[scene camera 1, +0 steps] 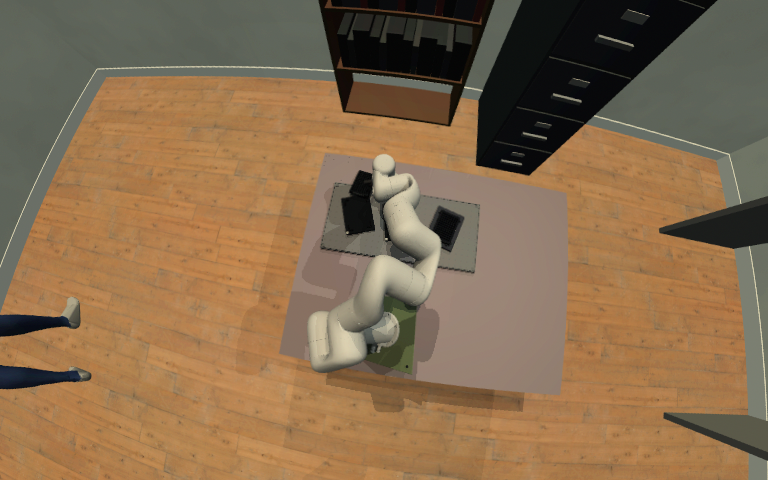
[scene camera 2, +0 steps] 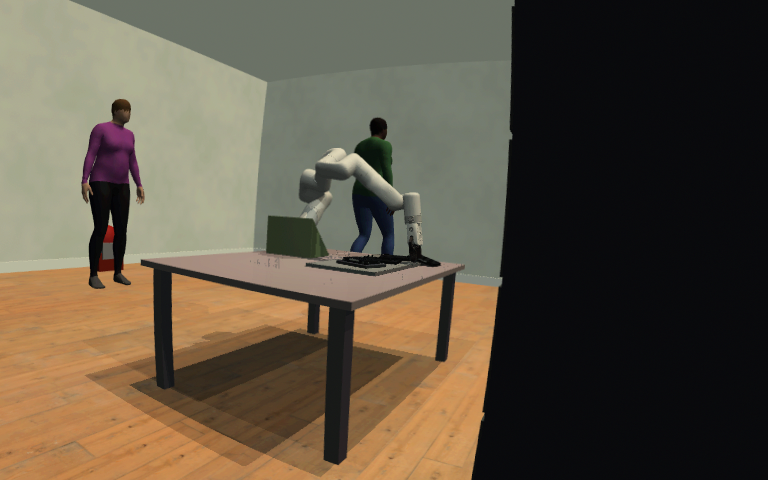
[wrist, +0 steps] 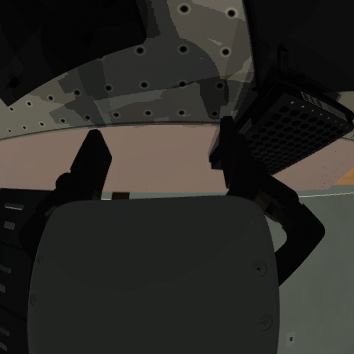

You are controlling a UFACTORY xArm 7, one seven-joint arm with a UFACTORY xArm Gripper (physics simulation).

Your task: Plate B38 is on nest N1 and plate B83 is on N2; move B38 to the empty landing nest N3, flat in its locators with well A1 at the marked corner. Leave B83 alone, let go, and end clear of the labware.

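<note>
A black well plate (scene camera 1: 361, 183) (scene camera 2: 432, 262) (wrist: 300, 130) lies off the nests at the board's back left edge, partly over the table, and looks tilted. Its label is too small to read. Another black plate (scene camera 1: 446, 227) sits in the right nest (scene camera 1: 434, 240). The left nest (scene camera 1: 357, 216) (wrist: 305, 40) shows no wells; the middle nest (wrist: 65, 40) is mostly hidden by the arm in scene camera 1. My gripper (scene camera 2: 415, 258) (wrist: 159, 136) is open and empty, low at the board's back edge. Its right finger in the wrist view overlaps the loose plate's near end; contact is unclear.
The grey perforated board (scene camera 1: 461, 261) (wrist: 165, 65) lies on the pinkish table (scene camera 1: 509, 311) (scene camera 2: 254, 277). A green block (scene camera 2: 290, 235) stands by the arm base. A bookshelf (scene camera 1: 396, 116) and a dark cabinet (scene camera 1: 504, 135) stand behind the table. Two people (scene camera 2: 110, 152) (scene camera 2: 373, 158) stand beyond it.
</note>
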